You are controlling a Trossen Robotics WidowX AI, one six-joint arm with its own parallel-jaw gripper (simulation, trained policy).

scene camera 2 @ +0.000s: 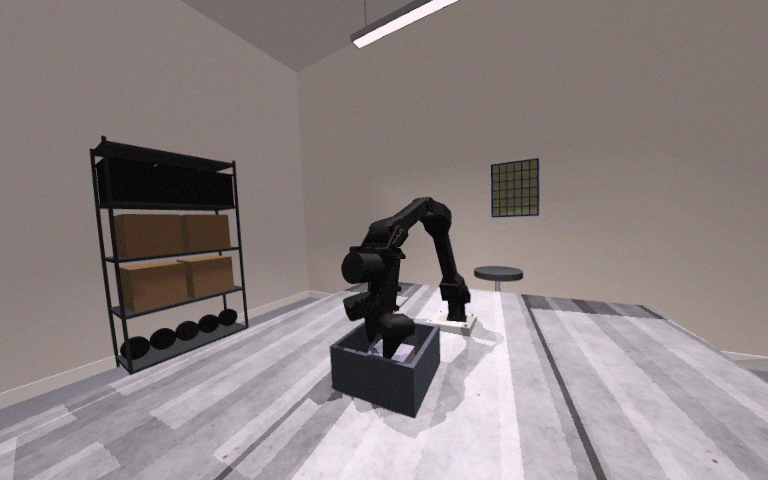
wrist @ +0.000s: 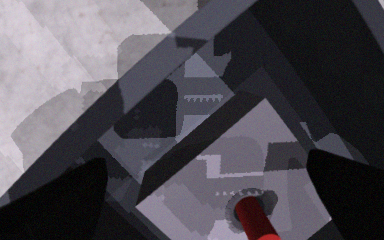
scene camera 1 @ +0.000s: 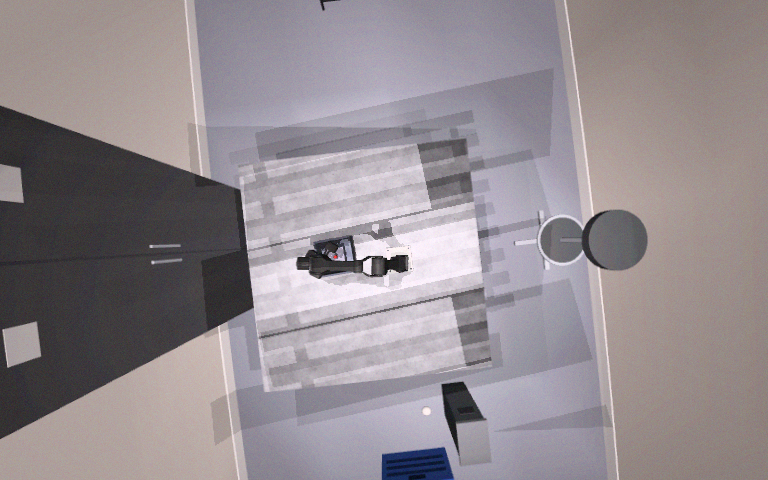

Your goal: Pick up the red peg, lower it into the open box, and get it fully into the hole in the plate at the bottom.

Scene:
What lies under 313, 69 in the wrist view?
A dark box.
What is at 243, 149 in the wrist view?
A light plate.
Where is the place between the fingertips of my gripper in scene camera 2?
377, 351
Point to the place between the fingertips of my gripper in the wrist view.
211, 164

